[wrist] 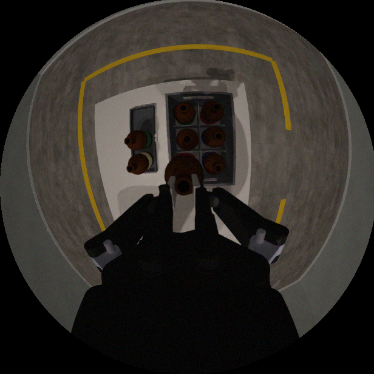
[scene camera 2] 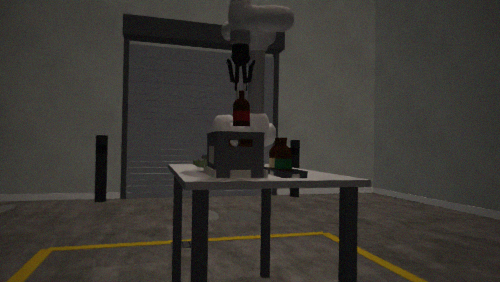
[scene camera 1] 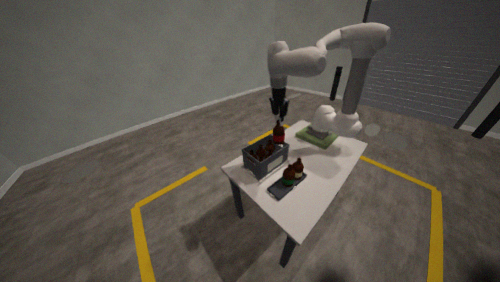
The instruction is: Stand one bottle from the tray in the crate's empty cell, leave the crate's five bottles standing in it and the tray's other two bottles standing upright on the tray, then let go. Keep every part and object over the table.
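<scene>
My gripper is shut on the neck of a red-labelled brown bottle. The bottle hangs upright, its base above the rim level in scene camera 2. The grey crate holds five brown bottles; in the wrist view, the held bottle covers most of its near-left cell. On the dark tray stand a green-labelled bottle and a cream-labelled bottle.
The white table carries the crate near one edge, with the tray beside it. The arm's green base plate is at the far end of the table in scene camera 1. Dark posts stand beyond the table.
</scene>
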